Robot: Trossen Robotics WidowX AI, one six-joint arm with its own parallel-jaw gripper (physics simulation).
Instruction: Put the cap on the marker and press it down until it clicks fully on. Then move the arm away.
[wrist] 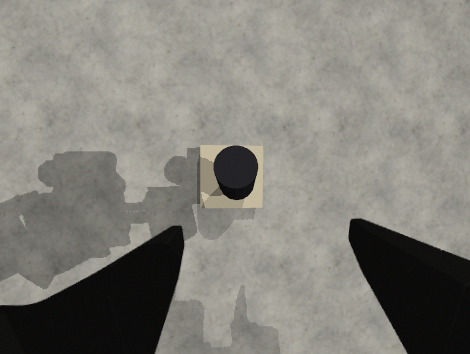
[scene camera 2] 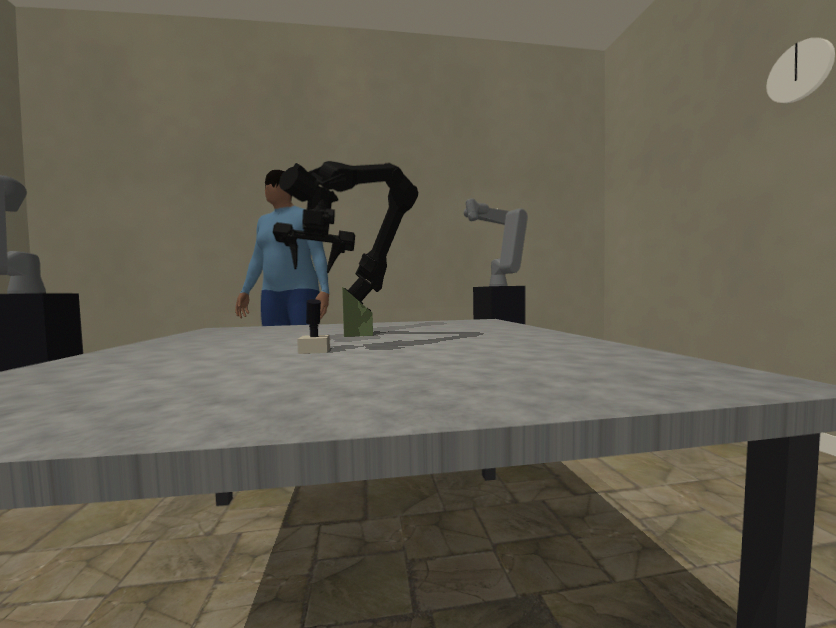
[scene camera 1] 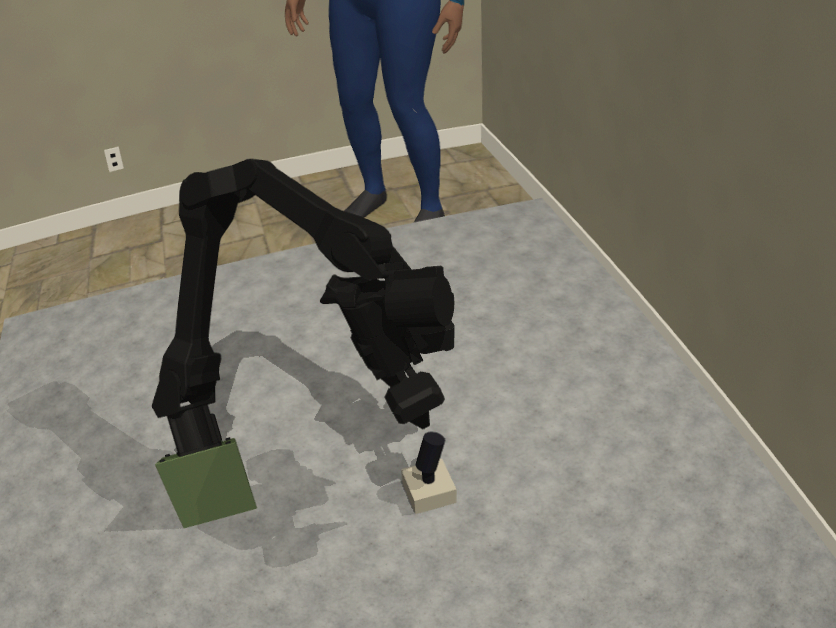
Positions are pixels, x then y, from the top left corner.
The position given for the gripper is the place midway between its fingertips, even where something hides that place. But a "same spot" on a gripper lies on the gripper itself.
Labels:
The gripper shows in the wrist view, in scene camera 2 [311, 270] and in scene camera 1. One and the same spot on the gripper: [wrist: 128, 299] is [scene camera 1: 404, 370].

